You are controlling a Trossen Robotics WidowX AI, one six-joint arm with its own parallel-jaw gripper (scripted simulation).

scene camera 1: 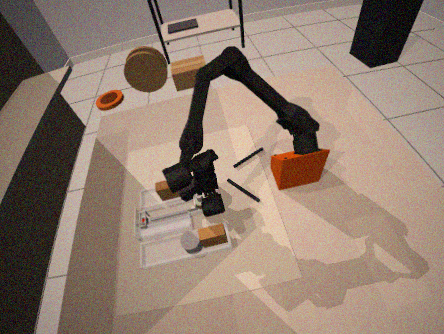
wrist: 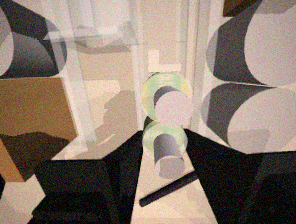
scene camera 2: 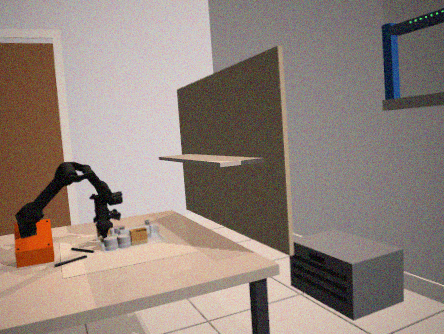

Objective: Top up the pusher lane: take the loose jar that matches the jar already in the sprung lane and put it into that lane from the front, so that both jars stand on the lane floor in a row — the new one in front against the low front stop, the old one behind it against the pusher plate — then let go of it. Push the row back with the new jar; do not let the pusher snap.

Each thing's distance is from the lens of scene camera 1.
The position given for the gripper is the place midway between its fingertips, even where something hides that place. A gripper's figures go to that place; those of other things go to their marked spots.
gripper (scene camera 1: 213,199): 0.77 m
clear rack (scene camera 1: 167,224): 0.75 m
